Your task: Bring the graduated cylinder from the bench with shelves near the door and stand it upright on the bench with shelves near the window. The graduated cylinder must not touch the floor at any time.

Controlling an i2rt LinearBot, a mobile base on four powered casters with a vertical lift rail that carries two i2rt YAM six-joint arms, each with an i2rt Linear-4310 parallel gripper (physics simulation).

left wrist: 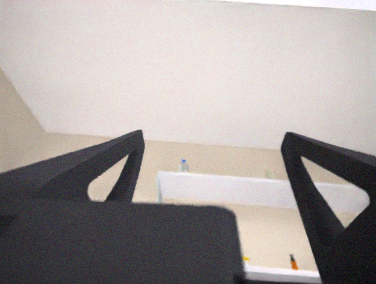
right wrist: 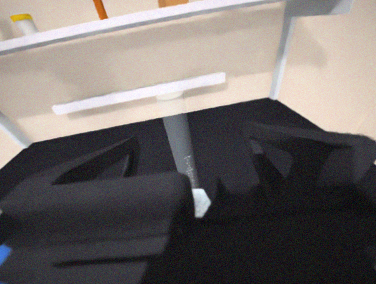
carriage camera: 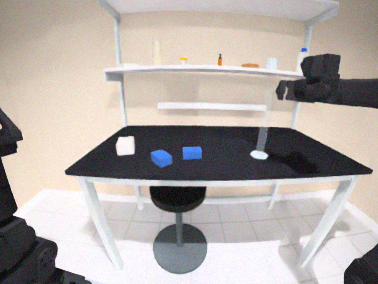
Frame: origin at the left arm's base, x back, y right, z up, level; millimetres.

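Where they show: left gripper, fingertip midpoint: (left wrist: 211, 138); right gripper, fingertip midpoint: (right wrist: 189, 135) (carriage camera: 287, 91).
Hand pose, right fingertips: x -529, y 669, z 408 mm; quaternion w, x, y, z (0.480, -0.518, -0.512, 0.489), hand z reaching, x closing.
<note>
Things, the pixels of their top centre, and the offset from my right fingertips. "spot": a spot on its surface instead. Level surfaces: height alone.
- graduated cylinder, middle of its top: (right wrist: 169, 93) (carriage camera: 269, 90) dx -118, dy -26, dz -2 mm
- black bench top, its level: dz -338 mm
- white block, middle of its top: (carriage camera: 125, 140) dx -108, dy -750, dz -280 mm
- shelf, its level: dz +100 mm
- blue-capped bottle, surface spot: (carriage camera: 303, 54) spot: dx -507, dy +351, dz +251 mm
- round stool, middle of its top: (carriage camera: 177, 185) dx -157, dy -472, dz -592 mm
The graduated cylinder (carriage camera: 262, 139) (right wrist: 180, 137), a clear tall tube on a pale hexagonal base, stands upright on the black bench top (carriage camera: 220, 167) at the right in the carriage view. My right gripper (carriage camera: 281, 90) (right wrist: 189, 135) is open and level, near the upper part of the tube. In the right wrist view the cylinder shows between and beyond the spread fingers; a gap in depth is hard to judge. A finger housing hides part of its base there. My left gripper (left wrist: 211, 138) is open and empty, raised at the left, away from the cylinder.
Two blue blocks (carriage camera: 161, 158) (carriage camera: 192, 153) and a white block (carriage camera: 125, 145) lie on the bench. A shelf (carriage camera: 190, 70) above holds bottles and small items, including a blue-capped bottle (carriage camera: 303, 54) behind the right arm. A round stool (carriage camera: 178, 199) stands under the front edge.
</note>
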